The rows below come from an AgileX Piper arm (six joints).
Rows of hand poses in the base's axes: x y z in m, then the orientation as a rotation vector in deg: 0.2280, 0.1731, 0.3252, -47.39, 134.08, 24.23; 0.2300, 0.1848, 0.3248, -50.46, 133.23, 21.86; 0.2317, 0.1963, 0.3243, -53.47, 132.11, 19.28; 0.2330, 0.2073, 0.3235, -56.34, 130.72, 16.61; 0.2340, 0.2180, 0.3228, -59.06, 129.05, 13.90; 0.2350, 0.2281, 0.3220, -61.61, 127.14, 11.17; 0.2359, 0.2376, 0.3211, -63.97, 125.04, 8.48; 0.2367, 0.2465, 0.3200, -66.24, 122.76, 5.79; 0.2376, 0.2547, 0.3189, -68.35, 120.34, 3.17; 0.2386, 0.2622, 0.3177, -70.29, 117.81, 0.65; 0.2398, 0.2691, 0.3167, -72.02, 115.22, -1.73; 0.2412, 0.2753, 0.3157, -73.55, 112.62, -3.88; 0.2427, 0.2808, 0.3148, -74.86, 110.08, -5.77; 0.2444, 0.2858, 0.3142, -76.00, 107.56, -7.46
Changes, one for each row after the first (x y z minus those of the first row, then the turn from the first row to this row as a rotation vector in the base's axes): 0.0020, 0.0117, -0.0004, -2.16, -1.22, 1.69; 0.0037, 0.0232, -0.0009, -4.38, -2.68, 3.33; 0.0050, 0.0342, -0.0017, -6.56, -4.36, 4.91; 0.0060, 0.0449, -0.0024, -8.67, -6.25, 6.44; 0.0070, 0.0550, -0.0032, -10.71, -8.31, 7.90; 0.0079, 0.0645, -0.0041, -12.65, -10.51, 9.30; 0.0087, 0.0734, -0.0052, -14.55, -12.81, 10.68; 0.0096, 0.0816, -0.0063, -16.37, -15.20, 12.02; 0.0106, 0.0891, -0.0075, -18.08, -17.64, 13.32; 0.0118, 0.0960, -0.0085, -19.66, -20.11, 14.53; 0.0132, 0.1022, -0.0095, -21.05, -22.53, 15.68; 0.0147, 0.1077, -0.0104, -22.23, -24.86, 16.73; 0.0164, 0.1127, -0.0110, -23.25, -27.15, 17.73
